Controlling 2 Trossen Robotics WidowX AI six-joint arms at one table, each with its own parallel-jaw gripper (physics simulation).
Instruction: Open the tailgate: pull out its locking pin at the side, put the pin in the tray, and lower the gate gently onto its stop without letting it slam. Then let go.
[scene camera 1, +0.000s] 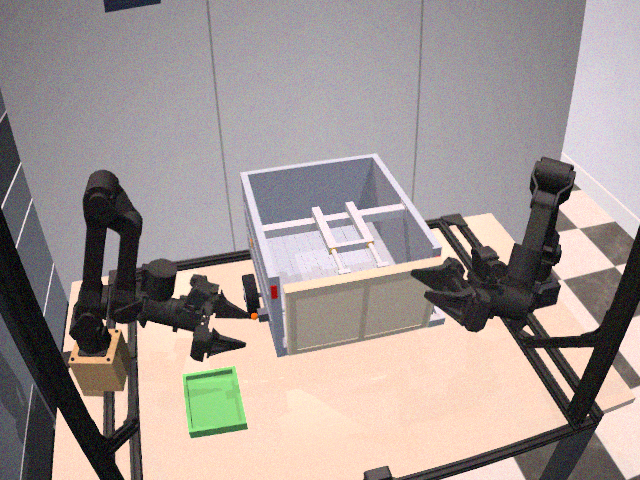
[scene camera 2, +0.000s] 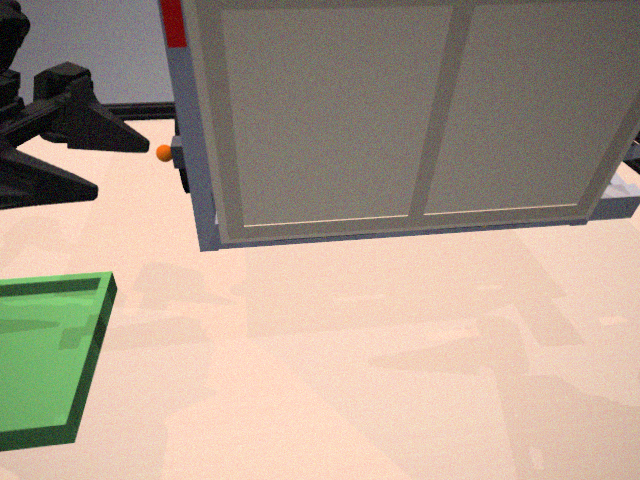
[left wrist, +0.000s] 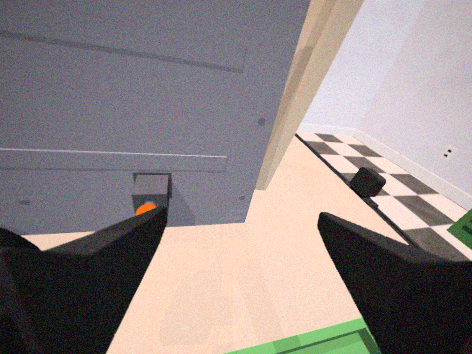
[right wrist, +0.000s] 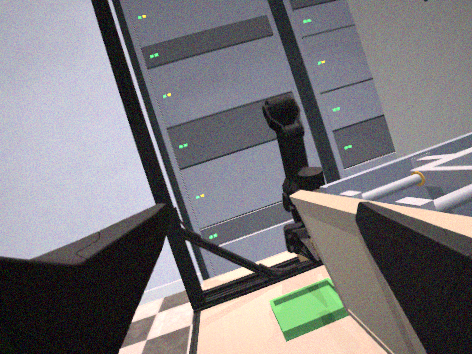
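The tailgate stands upright at the end of the grey trailer box. The locking pin's orange knob sticks out of a small block on the box side; its shaft is hidden. My left gripper is open and empty; one fingertip is close beside the knob, which lies outside the finger gap. The green tray holds no pin. My right gripper is open at the gate's upper right corner; contact is unclear.
The trailer box stands behind the gate, with a white frame inside. A wooden block sits under the left arm. Black rails and posts border the table.
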